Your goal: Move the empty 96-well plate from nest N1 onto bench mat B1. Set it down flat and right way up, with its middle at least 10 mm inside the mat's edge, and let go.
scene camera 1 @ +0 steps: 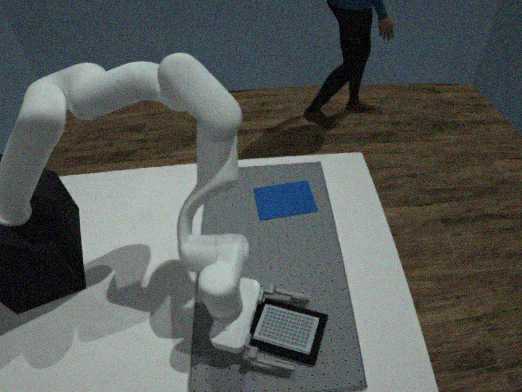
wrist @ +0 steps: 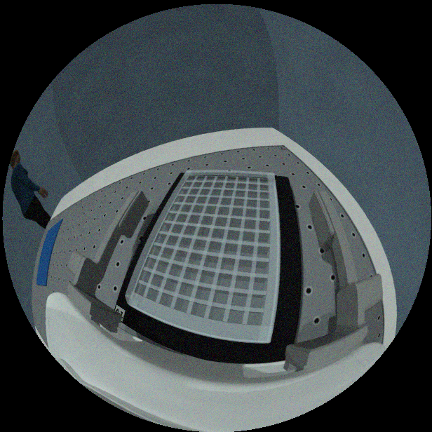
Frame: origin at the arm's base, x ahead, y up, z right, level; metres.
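Where they show: hand at its tool point: [scene camera 1: 292, 330]; arm's base at its link origin: [scene camera 1: 6, 207].
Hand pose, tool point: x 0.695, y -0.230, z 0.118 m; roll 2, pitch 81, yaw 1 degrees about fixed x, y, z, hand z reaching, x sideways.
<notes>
Each offset is from my tool point to the top centre of the thing. Level surfaces: height alone.
The empty 96-well plate {dx -0.014, dy +0.007, dz -0.004 m} [scene camera 1: 286, 329] [wrist: 215, 245], pale and gridded with wells, lies flat and right way up in the black nest N1 {dx -0.014, dy -0.005, dz -0.004 m} [scene camera 1: 317, 340] [wrist: 291, 250]. My gripper [scene camera 1: 299, 334] [wrist: 228, 200] is wide open, with one finger on each side of the plate and nest. A gap shows between each finger and the nest, and neither finger touches the plate. How high the fingertips are against the plate is hard to tell. The blue bench mat B1 {dy -0.018 m} [scene camera 1: 286, 200] [wrist: 48, 255] lies flat toward the far end of the board, apart from the nest.
A grey perforated board {dy -0.019 m} [scene camera 1: 295, 250] [wrist: 312, 260] lies under the nest and mat on the white table {dy -0.032 m} [scene camera 1: 382, 270]. The black block [scene camera 1: 45, 250] stands by the arm's base at the left. A person [scene camera 1: 355, 45] [wrist: 25, 185] is on the floor beyond the table.
</notes>
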